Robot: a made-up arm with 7 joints. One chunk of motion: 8 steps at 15 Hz.
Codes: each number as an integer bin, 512 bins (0 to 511) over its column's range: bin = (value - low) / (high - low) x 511, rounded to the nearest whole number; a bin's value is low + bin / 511 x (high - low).
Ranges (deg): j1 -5..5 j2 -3..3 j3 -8..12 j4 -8..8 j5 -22..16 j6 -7..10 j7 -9..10
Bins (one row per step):
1: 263 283 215 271 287 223 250
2: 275 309 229 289 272 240 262
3: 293 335 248 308 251 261 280
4: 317 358 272 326 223 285 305
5: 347 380 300 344 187 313 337
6: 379 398 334 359 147 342 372
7: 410 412 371 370 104 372 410
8: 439 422 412 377 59 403 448
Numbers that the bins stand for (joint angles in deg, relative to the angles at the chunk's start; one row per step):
1: 0.15 0.32 0.41 0.49 -0.66 0.42 0.30
2: 0.38 0.63 0.96 1.05 -1.77 0.98 0.74
3: 0.73 0.93 1.71 1.64 -3.33 1.68 1.41
4: 1.20 1.20 2.65 2.21 -5.42 2.48 2.34
5: 1.79 1.46 3.74 2.77 -8.09 3.41 3.53
6: 2.42 1.67 5.07 3.24 -11.07 4.38 4.83
7: 3.02 1.84 6.52 3.59 -14.27 5.38 6.24
8: 3.59 1.95 8.13 3.80 -17.61 6.41 7.66

